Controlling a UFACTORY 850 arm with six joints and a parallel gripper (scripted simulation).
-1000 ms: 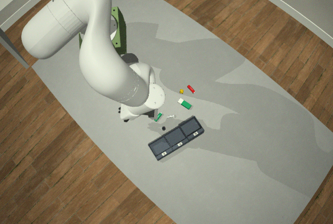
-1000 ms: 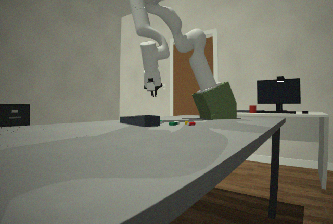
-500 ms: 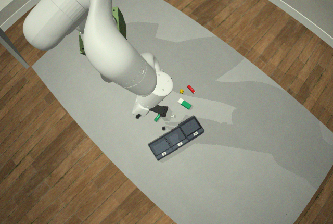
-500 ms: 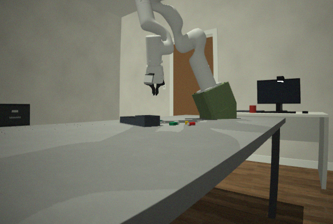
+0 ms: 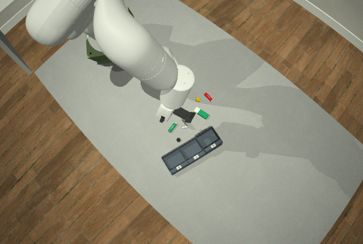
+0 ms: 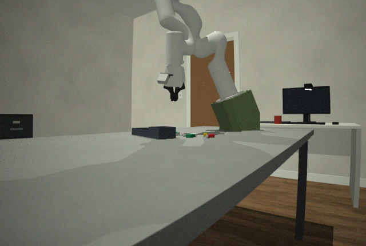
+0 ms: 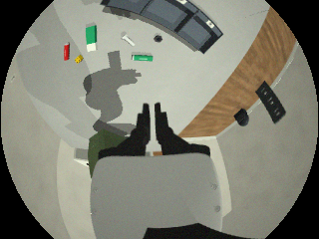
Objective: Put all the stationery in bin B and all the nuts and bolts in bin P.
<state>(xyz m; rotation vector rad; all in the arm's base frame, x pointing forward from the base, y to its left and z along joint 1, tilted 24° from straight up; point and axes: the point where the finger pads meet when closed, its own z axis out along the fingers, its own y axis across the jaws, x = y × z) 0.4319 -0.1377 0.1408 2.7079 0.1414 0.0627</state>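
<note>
Right now my hand is 140 mm short of the dark bin row, 40 mm to the left of it and 160 mm above it. The rest, counted from my hand: white bolt: 60 mm ahead, 40 mm to the left, 180 mm below; then green cylinder: 10 mm ahead, 10 mm to the left, 180 mm below; then black nut: 60 mm ahead, 30 mm to the right, 180 mm below.
</note>
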